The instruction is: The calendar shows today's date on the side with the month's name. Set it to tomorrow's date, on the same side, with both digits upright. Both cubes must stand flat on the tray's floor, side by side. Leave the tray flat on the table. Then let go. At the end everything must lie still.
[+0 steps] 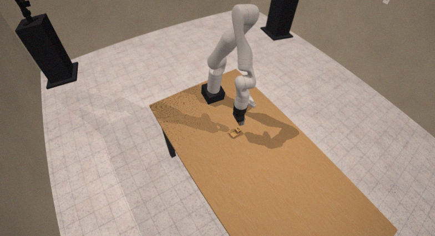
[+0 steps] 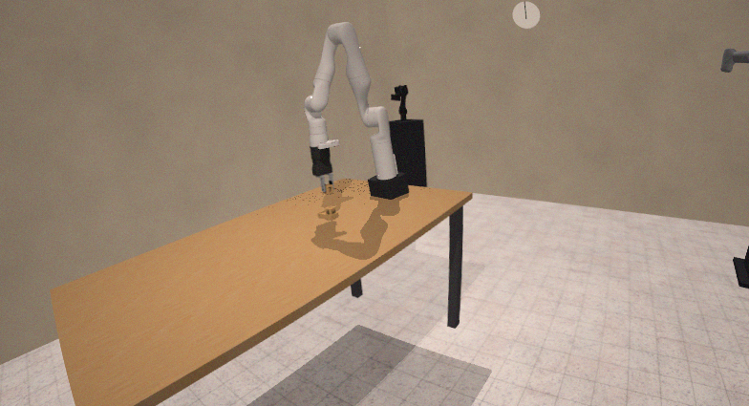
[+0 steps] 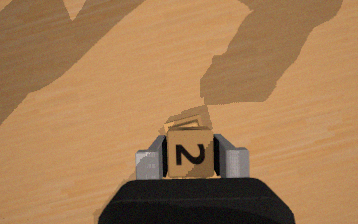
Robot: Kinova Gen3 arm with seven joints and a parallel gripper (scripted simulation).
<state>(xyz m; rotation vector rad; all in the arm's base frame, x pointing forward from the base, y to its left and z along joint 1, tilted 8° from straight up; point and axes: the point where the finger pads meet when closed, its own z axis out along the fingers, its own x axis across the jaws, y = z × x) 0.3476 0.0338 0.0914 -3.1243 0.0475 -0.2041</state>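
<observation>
Right now my hand is 2 cm to the left of the wooden tray and 12 cm above it. Round my hand: wooden date cube 1 cm below.
</observation>
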